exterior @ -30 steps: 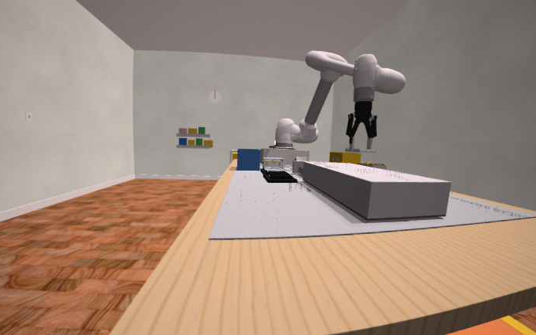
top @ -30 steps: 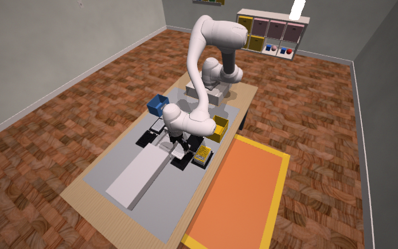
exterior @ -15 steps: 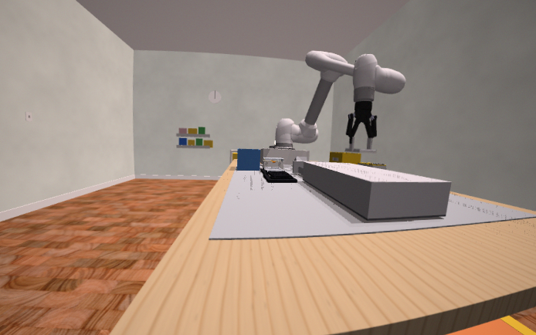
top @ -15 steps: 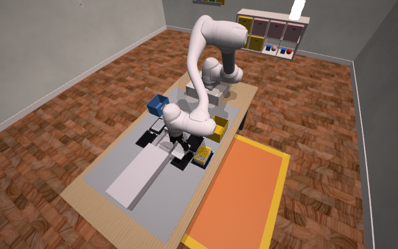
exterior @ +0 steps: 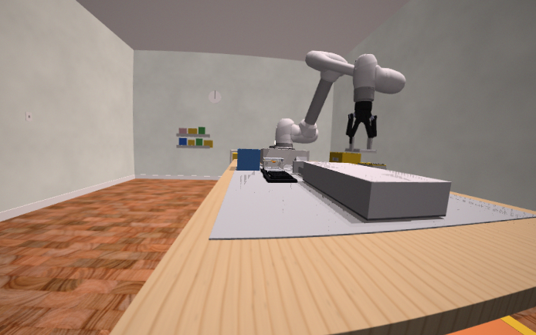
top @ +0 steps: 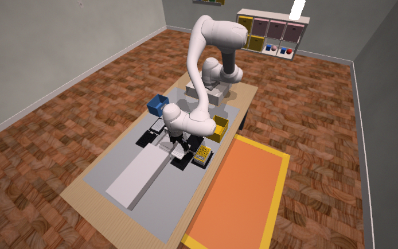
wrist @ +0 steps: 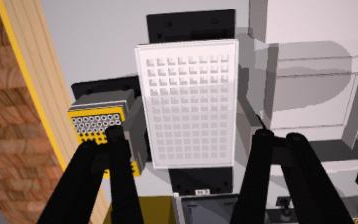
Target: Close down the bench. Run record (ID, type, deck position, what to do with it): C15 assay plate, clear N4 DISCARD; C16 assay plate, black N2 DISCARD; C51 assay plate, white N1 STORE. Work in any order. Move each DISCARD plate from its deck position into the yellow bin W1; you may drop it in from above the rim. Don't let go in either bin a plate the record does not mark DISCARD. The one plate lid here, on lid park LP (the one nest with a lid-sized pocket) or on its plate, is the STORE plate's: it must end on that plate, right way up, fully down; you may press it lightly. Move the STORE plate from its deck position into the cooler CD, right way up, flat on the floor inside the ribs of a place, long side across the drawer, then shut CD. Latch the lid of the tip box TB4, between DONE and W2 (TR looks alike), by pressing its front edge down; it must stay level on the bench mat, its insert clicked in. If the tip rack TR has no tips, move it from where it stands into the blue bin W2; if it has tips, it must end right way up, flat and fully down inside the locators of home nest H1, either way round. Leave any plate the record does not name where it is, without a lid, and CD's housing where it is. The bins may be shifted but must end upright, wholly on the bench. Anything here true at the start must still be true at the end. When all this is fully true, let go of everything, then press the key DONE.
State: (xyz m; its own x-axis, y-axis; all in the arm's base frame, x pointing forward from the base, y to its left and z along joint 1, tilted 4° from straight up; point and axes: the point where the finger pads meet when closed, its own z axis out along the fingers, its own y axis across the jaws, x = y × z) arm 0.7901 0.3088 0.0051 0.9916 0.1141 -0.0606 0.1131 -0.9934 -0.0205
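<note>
Now: the cooler drawer 190 mm to the right of my hand and 140 mm below it. Also, from my hand: yellow tip rack (110 mm behind, 110 mm to the left, 110 mm below); then plate lid (20 mm below); then white plate (20 mm below).
</note>
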